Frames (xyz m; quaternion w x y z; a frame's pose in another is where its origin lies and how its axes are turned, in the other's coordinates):
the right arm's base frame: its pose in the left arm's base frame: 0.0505 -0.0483 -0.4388 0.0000 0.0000 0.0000 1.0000
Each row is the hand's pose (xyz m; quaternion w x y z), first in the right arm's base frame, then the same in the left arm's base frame.
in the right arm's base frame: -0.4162 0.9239 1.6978 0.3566 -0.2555 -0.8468 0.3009
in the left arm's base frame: 0.4667 -0.9722 1.2590 0.3009 -0.8468 0.2555 -0.3566
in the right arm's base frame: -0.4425 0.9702 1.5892 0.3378 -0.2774 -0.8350 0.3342
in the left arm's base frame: 0.4930 -1.0185 1.1504 0.3342 -0.8350 0.2774 -0.3378
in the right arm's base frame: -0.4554 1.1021 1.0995 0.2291 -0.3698 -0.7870 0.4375
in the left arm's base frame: 0.5059 -1.1504 0.6607 0.4375 -0.7870 0.3698 -0.2291
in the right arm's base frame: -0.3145 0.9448 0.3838 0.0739 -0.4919 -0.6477 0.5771
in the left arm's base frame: 0.3650 -0.9931 -0.0550 0.5771 -0.6477 0.4919 -0.0739
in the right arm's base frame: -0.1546 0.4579 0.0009 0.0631 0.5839 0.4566 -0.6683
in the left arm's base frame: 0.2051 -0.5062 -0.4379 0.6683 -0.4566 0.5839 0.0631
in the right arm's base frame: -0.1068 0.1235 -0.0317 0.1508 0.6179 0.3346 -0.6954
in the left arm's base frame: 0.1573 -0.1718 -0.4705 0.6954 -0.3346 0.6179 0.1508
